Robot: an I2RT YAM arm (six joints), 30 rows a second.
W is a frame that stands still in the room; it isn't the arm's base.
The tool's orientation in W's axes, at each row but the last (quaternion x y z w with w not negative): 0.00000 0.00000 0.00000 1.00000; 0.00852 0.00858 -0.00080 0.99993; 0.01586 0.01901 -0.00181 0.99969; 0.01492 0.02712 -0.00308 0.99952; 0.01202 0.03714 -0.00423 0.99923; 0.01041 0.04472 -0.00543 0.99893; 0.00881 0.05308 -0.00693 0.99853; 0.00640 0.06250 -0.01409 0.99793; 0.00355 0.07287 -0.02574 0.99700; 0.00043 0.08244 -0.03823 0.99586; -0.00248 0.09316 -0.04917 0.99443; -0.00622 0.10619 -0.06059 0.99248
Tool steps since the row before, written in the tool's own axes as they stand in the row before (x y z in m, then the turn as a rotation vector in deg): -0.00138 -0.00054 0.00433 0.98 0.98 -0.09; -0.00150 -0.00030 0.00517 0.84 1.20 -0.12; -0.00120 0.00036 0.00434 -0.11 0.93 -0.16; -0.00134 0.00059 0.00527 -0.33 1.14 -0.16; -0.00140 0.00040 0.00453 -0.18 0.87 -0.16; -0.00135 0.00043 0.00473 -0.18 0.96 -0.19; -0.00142 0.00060 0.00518 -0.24 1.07 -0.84; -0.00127 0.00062 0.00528 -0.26 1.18 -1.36; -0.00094 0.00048 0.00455 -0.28 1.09 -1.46; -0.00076 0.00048 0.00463 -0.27 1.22 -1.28; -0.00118 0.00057 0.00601 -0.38 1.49 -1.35; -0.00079 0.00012 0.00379 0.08 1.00 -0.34
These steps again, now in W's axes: -0.00138 -0.00054 0.00433 0.98 0.98 -0.09; -0.00141 -0.00039 0.00519 0.84 1.20 -0.11; -0.00103 0.00023 0.00439 -0.11 0.93 -0.13; -0.00105 0.00044 0.00535 -0.33 1.15 -0.11; -0.00106 0.00030 0.00463 -0.18 0.87 -0.13; -0.00092 0.00034 0.00484 -0.18 0.97 -0.15; -0.00085 0.00052 0.00531 -0.31 1.09 -0.79; -0.00058 0.00058 0.00540 -0.39 1.21 -1.30; -0.00024 0.00048 0.00464 -0.43 1.12 -1.40; 0.00005 0.00050 0.00469 -0.38 1.25 -1.22; 0.00002 0.00066 0.00612 -0.48 1.53 -1.28; 0.00005 0.00021 0.00387 0.12 0.98 -0.37
